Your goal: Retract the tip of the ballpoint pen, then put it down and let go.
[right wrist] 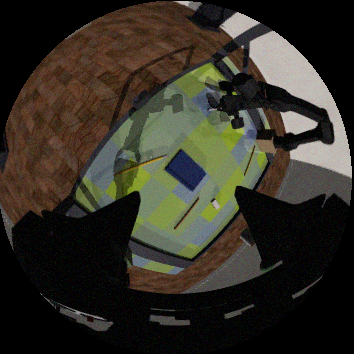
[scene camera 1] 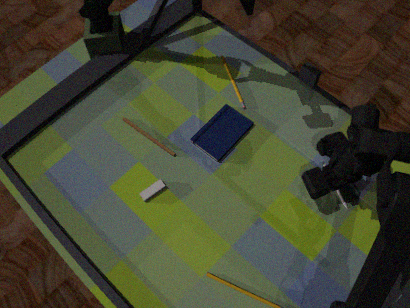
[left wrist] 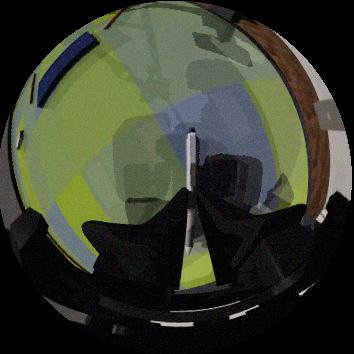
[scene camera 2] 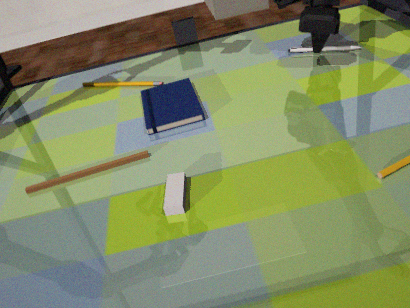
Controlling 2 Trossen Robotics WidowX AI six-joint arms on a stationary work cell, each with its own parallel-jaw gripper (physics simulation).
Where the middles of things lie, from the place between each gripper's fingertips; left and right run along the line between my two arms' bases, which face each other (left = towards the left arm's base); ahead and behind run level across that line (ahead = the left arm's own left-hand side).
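The eraser (scene camera 2: 175,194) is 380 mm ahead of my left hand, 210 mm to the right of it and 10 mm above it. Counted from that same left hand, the brown stick (scene camera 2: 125,160) is 340 mm to the right and 320 mm ahead, while the blue notebook (scene camera 2: 172,105) is 150 mm ahead, 250 mm to the right and 10 mm above. As for the ballpoint pen (left wrist: 191,141), my left hand is 10 mm to the right of it, and by its middle the pen is nearer to my left hand than to my right hand.
From my right hand I find the eraser 130 mm to the left, 330 mm ahead and 290 mm below. The ballpoint pen is 350 mm to the left of my right hand, 290 mm below it and 40 mm behind it. The brown stick is 290 mm below my right hand and 270 mm ahead of it; going by its middle, the stick is nearer to my right hand than to my left hand. And the blue notebook: my right hand is 290 mm above it, 110 mm short of it and 90 mm to the right of it.
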